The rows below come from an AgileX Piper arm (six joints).
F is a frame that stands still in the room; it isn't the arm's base.
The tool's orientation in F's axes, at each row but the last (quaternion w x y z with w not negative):
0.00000, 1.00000, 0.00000, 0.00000
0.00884, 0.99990, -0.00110, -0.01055
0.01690, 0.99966, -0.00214, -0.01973
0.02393, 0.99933, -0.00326, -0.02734
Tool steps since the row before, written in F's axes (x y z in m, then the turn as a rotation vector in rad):
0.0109, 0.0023, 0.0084, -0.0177, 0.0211, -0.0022
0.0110, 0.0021, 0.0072, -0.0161, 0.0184, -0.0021
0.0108, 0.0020, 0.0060, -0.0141, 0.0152, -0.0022
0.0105, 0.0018, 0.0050, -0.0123, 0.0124, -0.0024
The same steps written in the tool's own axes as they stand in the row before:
0.0109, -0.0023, -0.0084, -0.0177, -0.0211, 0.0022
0.0108, -0.0020, -0.0075, -0.0161, -0.0184, 0.0021
0.0105, -0.0018, -0.0065, -0.0141, -0.0152, 0.0022
0.0102, -0.0016, -0.0056, -0.0122, -0.0124, 0.0025

